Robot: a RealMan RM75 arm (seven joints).
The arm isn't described. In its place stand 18 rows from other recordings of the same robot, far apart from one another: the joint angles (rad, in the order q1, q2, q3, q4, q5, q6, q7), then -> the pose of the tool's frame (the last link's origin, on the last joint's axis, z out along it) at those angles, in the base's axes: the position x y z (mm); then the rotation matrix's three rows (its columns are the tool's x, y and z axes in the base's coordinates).
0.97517 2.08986 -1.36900 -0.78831 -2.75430 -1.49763 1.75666 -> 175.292 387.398 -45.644; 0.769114 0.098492 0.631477; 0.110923 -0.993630 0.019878; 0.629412 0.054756 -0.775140
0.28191 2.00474 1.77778 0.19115 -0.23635 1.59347 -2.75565 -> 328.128 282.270 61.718; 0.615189 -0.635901 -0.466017; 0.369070 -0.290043 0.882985; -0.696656 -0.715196 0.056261
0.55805 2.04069 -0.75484 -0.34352 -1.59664 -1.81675 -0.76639 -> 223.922 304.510 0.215; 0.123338 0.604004 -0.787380; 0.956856 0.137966 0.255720; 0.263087 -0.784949 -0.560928
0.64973 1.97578 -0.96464 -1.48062 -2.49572 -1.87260 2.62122 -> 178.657 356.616 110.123; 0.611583 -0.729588 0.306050; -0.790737 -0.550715 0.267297; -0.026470 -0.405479 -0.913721
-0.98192 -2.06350 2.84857 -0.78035 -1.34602 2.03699 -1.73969 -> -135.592 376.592 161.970; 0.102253 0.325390 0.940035; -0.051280 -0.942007 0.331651; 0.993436 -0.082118 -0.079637
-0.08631 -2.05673 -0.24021 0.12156 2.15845 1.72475 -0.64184 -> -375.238 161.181 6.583; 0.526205 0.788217 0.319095; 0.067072 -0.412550 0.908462; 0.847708 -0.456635 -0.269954
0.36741 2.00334 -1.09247 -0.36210 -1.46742 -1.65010 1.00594 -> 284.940 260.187 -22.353; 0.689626 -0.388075 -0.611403; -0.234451 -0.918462 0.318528; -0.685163 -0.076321 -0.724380
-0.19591 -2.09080 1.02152 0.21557 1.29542 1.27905 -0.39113 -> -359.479 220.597 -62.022; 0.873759 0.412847 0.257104; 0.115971 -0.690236 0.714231; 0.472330 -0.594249 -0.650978
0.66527 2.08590 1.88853 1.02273 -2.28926 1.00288 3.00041 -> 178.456 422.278 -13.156; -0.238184 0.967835 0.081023; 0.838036 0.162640 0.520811; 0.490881 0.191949 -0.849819
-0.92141 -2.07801 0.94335 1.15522 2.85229 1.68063 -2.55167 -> -156.530 409.540 50.966; 0.623214 0.627827 -0.466302; 0.772264 -0.588088 0.240334; -0.123338 -0.509888 -0.851353
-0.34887 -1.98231 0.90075 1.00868 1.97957 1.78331 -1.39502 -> -274.041 286.929 57.619; 0.940699 0.223681 0.255054; 0.181577 -0.967058 0.178407; 0.286558 -0.121515 -0.950325
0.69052 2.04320 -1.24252 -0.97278 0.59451 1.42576 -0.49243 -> 228.142 374.495 -11.094; 0.500335 -0.772704 0.390633; -0.861412 -0.489771 0.134516; 0.087380 -0.403799 -0.910665
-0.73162 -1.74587 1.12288 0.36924 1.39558 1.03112 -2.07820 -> -259.606 452.370 95.440; 0.267735 0.940568 0.208926; 0.633155 -0.335203 0.697677; 0.726246 -0.054510 -0.685271
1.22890 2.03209 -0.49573 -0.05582 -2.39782 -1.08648 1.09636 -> 108.622 420.682 -97.236; 0.981085 0.032684 -0.190798; 0.062081 -0.986705 0.150195; -0.183352 -0.159199 -0.970071
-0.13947 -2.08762 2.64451 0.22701 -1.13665 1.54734 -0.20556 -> -349.053 216.462 -9.630; 0.580874 0.796676 0.167012; -0.175266 -0.077952 0.981430; 0.794900 -0.599359 0.094350
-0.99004 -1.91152 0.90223 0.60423 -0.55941 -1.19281 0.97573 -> -200.208 465.628 41.327; 0.785922 0.540779 -0.299809; 0.618313 -0.684164 0.386793; 0.004051 -0.489365 -0.872070
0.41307 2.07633 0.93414 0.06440 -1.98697 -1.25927 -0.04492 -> 378.280 310.078 46.364; 0.798601 -0.594908 0.091217; 0.089299 0.267001 0.959550; -0.595199 -0.758152 0.266352
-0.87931 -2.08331 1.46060 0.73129 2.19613 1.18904 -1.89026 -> -151.336 385.179 -89.438; 0.971393 0.163884 -0.171867; 0.181919 -0.978719 0.094946; -0.152650 -0.123496 -0.980534
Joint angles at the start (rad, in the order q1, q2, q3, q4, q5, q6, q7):
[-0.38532 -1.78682 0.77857 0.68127 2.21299 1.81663 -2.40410]
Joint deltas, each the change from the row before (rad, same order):
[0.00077 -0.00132 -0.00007 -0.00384 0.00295 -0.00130 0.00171]
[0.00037 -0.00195 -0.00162 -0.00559 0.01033 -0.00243 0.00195]
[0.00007 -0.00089 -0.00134 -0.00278 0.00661 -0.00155 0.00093]
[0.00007 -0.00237 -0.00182 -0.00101 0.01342 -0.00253 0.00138]
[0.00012 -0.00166 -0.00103 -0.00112 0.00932 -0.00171 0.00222]
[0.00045 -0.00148 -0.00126 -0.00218 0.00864 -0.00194 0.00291]
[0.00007 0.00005 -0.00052 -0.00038 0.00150 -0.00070 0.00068]
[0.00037 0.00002 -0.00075 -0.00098 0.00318 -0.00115 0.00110]
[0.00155 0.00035 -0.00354 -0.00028 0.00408 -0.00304 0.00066]
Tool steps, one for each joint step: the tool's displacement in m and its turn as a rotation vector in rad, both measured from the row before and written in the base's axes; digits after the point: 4 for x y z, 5 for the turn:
[-0.0007 -0.0009 -0.0011 -0.00270 -0.00043 0.00269]
[-0.0015 -0.0014 -0.0016 -0.00604 0.00346 0.00566]
[-0.0009 -0.0007 -0.0007 -0.00320 0.00287 0.00326]
[-0.0014 -0.0011 -0.0012 -0.00618 0.00799 0.00356]
[-0.0010 -0.0009 -0.0009 -0.00466 0.00544 0.00149]
[-0.0011 -0.0010 -0.0009 -0.00420 0.00458 0.00172]
[-0.0003 -0.0001 0.0000 -0.00006 0.00121 0.00022]
[-0.0006 -0.0004 -0.0001 -0.00083 0.00227 0.00102]
[-0.0012 -0.0004 0.0004 0.00292 0.00382 0.00319]

